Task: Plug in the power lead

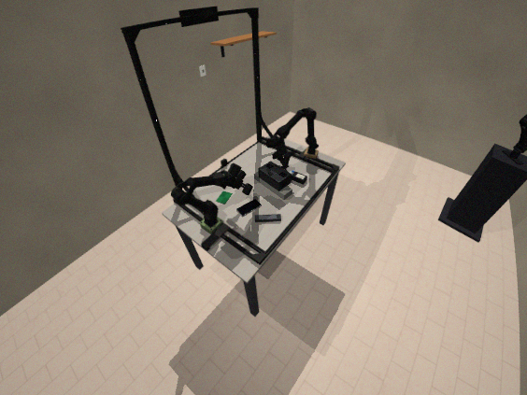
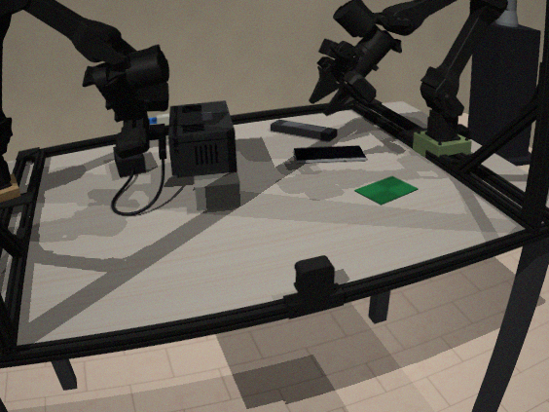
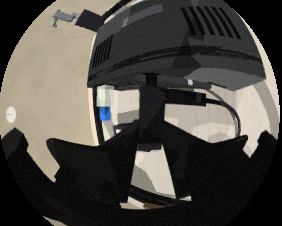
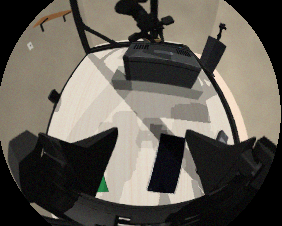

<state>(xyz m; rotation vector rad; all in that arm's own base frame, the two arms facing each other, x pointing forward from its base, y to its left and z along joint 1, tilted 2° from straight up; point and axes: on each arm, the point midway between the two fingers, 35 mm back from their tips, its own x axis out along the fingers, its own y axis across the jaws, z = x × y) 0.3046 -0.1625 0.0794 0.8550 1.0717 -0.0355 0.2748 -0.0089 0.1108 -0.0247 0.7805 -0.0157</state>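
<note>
Right now my left hand is 3 cm to the left of the right-angle plug and 3 cm above it. From my left hand the other things lie so: green card (45 cm to the right, 15 cm behind, 13 cm below); black remote (35 cm to the right, 22 cm ahead, 11 cm below); grey block (13 cm to the right, 10 cm below, 1 cm ahead).
</note>
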